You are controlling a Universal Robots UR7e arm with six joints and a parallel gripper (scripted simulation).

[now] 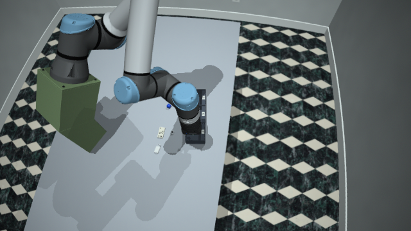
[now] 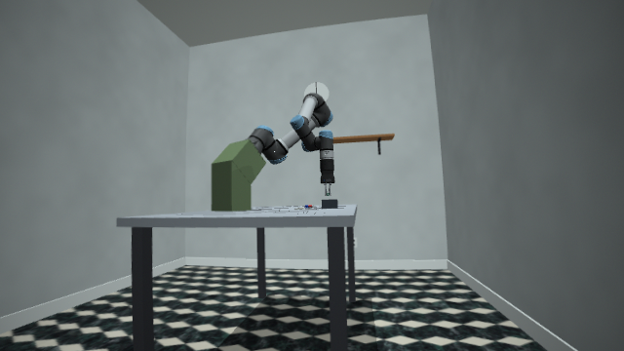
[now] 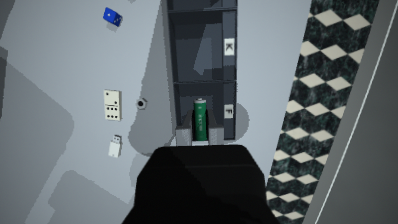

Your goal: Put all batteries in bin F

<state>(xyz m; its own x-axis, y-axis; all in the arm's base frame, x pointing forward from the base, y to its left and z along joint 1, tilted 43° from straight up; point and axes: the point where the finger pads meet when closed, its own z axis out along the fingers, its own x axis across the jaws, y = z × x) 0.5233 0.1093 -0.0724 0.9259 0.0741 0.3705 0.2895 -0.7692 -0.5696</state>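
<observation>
Now: the red battery 160 mm behind my hand, 150 mm to the left of it and 80 mm below it. From my hand the other things lie so: dark bin (80 mm to the left, 60 mm below, 20 mm behind); then green battery (10 mm below); then ring-shaped part (100 mm behind, 80 mm below, 20 mm to the right).
</observation>
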